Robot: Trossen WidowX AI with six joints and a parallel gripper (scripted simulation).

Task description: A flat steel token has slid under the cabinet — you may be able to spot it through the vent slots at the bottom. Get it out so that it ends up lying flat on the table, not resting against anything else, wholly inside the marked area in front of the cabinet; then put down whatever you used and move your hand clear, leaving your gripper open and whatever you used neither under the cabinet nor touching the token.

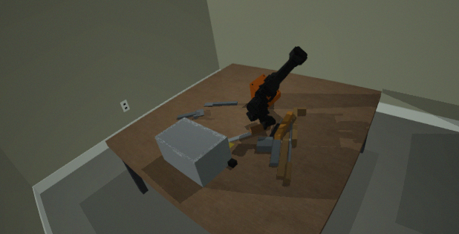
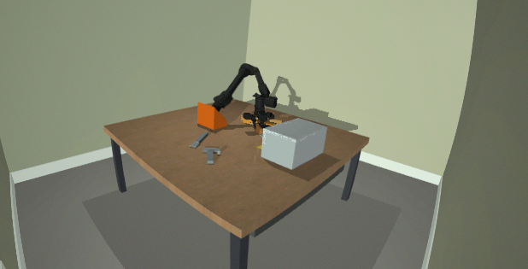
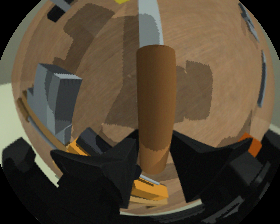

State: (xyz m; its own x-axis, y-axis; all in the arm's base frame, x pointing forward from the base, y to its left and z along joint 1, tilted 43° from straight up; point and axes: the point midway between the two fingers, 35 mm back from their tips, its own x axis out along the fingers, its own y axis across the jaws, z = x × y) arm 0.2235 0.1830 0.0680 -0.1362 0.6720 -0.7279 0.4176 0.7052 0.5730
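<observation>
Now: gripper tip 8 cm to the right of the orange bar, 8 cm past it and 1 cm below it. Round my gripper tip: grey block 10 cm to the left, 10 cm ahead, 1 cm above; then wooden stick 20 cm to the left, 9 cm ahead; then grey t-piece 46 cm to the right, 14 cm ahead.
</observation>
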